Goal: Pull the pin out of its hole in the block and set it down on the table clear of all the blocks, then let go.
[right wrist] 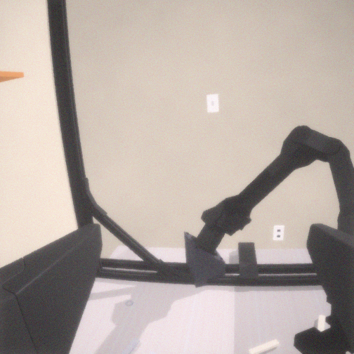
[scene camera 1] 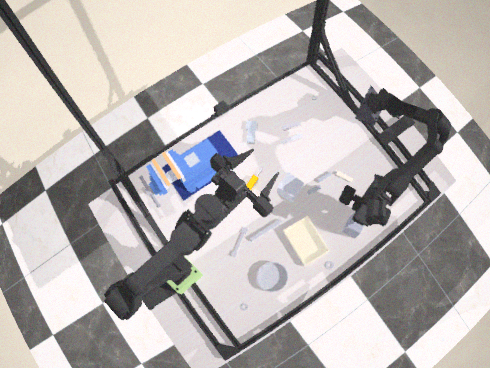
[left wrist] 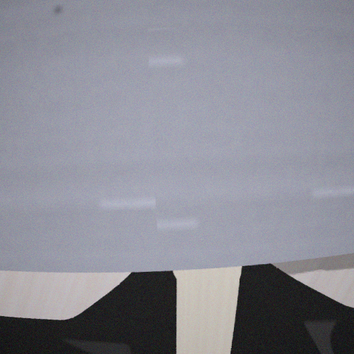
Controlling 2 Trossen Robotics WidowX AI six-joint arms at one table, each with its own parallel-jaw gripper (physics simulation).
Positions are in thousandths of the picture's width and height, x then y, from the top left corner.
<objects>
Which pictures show the grey round object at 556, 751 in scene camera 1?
Scene camera 1 only.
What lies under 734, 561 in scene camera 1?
My left gripper.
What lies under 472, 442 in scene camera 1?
My right gripper.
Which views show the cream box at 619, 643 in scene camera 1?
Scene camera 1 only.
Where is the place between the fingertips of my right gripper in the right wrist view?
At 586, 668
</objects>
